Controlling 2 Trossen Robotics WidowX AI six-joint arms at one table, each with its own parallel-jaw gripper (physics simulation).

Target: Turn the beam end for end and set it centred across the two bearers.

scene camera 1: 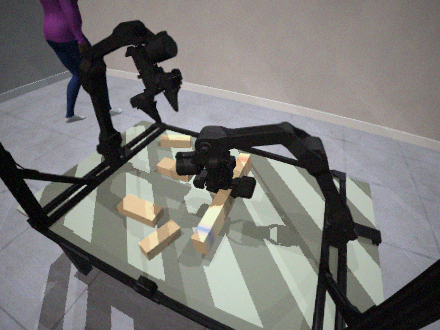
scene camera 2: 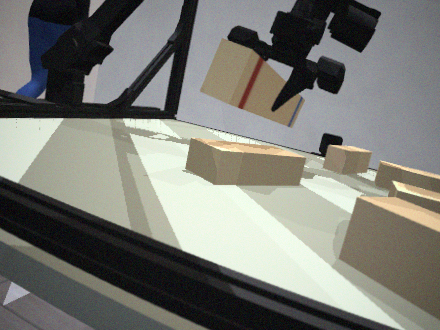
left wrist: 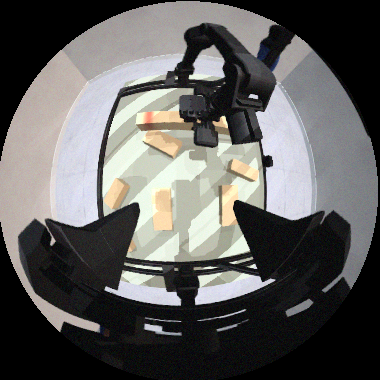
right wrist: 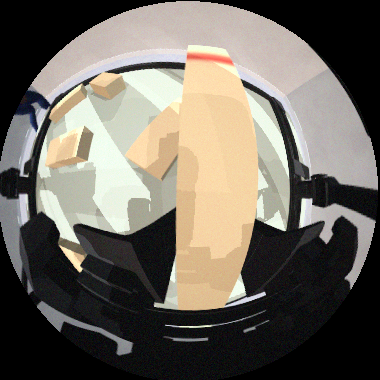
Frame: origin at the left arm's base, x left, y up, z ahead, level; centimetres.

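Seen in the pictures: left gripper, fingertip midpoint: [scene camera 1: 169, 117] [left wrist: 186, 205]; right gripper, fingertip midpoint: [scene camera 1: 229, 195] [left wrist: 191, 123] [right wrist: 203, 210]; left arm's base, origin of the base link: [scene camera 1: 113, 161] [left wrist: 185, 270]; right arm's base, origin of the base link: [scene camera 1: 335, 239] [scene camera 2: 62, 104] [left wrist: 182, 81] [right wrist: 297, 189].
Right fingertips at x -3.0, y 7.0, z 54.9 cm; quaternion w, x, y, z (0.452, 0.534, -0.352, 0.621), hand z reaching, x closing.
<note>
Pixels of each thing's middle, then the offset from my right fingertips to it.
- long wooden beam, body centre: [right wrist: 204, 240] [scene camera 2: 267, 96] [scene camera 1: 226, 196] [left wrist: 199, 122] dx -2.1, dy +1.5, dz -0.3 cm
- loose block, body centre: [scene camera 2: 248, 162] [right wrist: 169, 134] [left wrist: 161, 141] dx +11.0, dy -7.1, dz -3.3 cm
The long wooden beam [scene camera 1: 212, 217] [scene camera 2: 265, 92] [left wrist: 170, 120] [right wrist: 215, 150] has a red band near one end and a blue band near the other. In scene camera 1 its blue end points to the front, its red end to the back. My right gripper [scene camera 1: 223, 187] [scene camera 2: 272, 80] [left wrist: 191, 123] [right wrist: 203, 210] is shut on its middle and holds it above the table. Two parallel blocks look like the bearers: one [scene camera 1: 140, 209] [left wrist: 228, 206], the other [scene camera 1: 167, 167] [left wrist: 162, 217] [right wrist: 67, 147]. My left gripper [scene camera 1: 168, 115] [left wrist: 186, 205] is open and empty, high above the table.
A loose block [scene camera 2: 245, 165] [left wrist: 162, 143] [right wrist: 155, 145] lies close beside the beam as seen from above. Others lie at the front [scene camera 1: 160, 240] [left wrist: 244, 170], at the back [scene camera 1: 175, 141] and at the left in the left wrist view [left wrist: 116, 193]. Dark rails edge the table.
</note>
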